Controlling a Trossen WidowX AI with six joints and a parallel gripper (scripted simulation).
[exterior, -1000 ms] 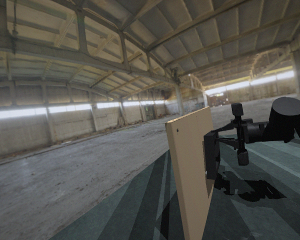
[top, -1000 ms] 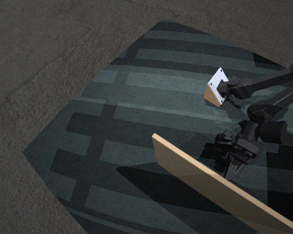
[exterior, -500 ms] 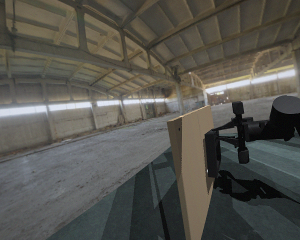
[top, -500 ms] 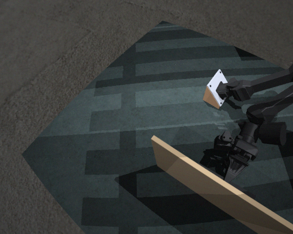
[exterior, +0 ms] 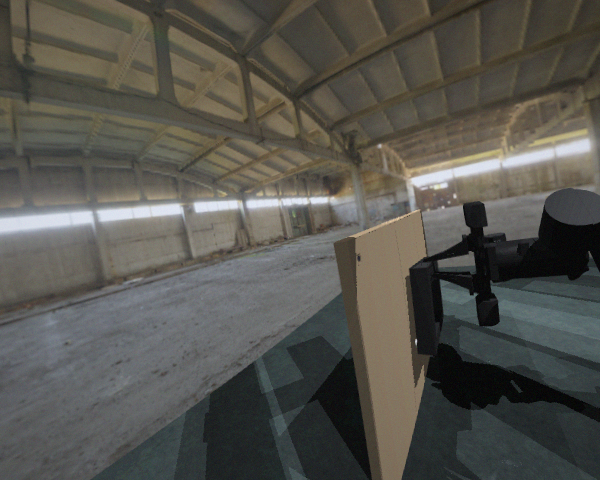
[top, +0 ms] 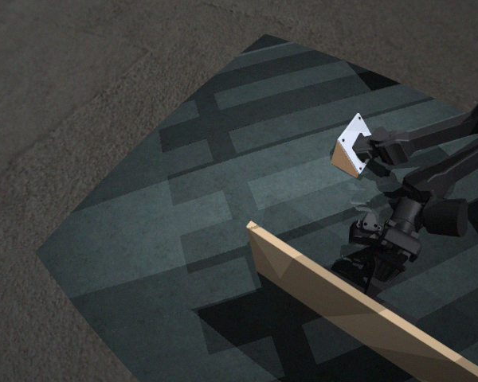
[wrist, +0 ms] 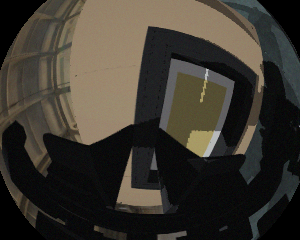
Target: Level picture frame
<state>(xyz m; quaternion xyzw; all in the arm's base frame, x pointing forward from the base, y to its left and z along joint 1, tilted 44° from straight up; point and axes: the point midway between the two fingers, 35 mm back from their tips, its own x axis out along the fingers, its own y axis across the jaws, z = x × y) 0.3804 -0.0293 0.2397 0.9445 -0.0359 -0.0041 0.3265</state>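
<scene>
Now: the picture frame 5 cm below my gripper tip and 1 cm ahead of it. Also, from my gripper tip: tan wall board 7 cm below, 2 cm to the left, 2 cm ahead.
</scene>
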